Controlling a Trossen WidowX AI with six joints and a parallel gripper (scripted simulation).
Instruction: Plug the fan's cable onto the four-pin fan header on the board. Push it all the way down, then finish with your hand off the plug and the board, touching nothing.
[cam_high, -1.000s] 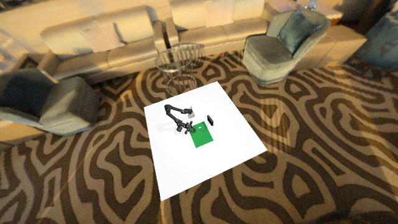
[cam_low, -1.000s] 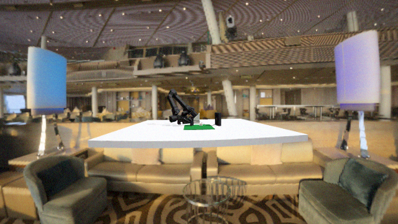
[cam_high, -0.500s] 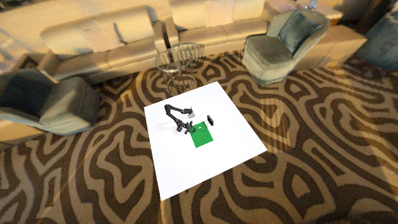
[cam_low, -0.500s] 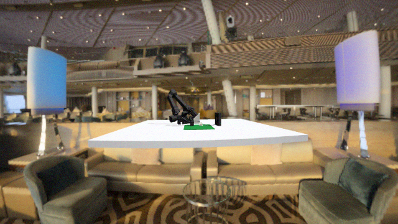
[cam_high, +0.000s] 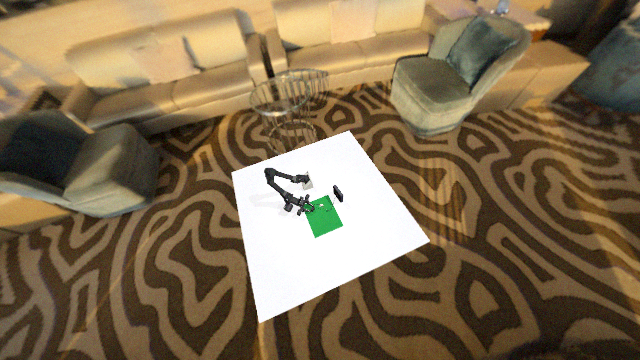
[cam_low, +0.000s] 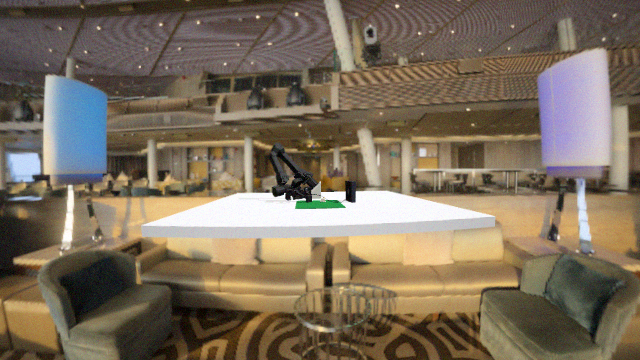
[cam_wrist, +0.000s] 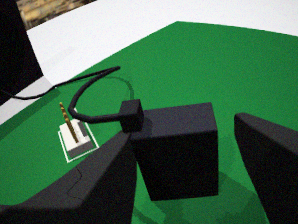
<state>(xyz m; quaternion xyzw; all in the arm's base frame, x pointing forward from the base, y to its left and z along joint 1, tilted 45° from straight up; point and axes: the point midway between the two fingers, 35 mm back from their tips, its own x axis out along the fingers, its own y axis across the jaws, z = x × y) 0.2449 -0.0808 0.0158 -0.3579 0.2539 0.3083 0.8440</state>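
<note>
The black fan plug lies 1 cm below my gripper tip. The rest, counted from my gripper tip: green board: 6 cm ahead, 5 cm to the left, 5 cm below; then four-pin fan header: 8 cm to the left, 3 cm below, 2 cm behind; then fan: 23 cm to the left, 4 cm behind, 3 cm above.
</note>
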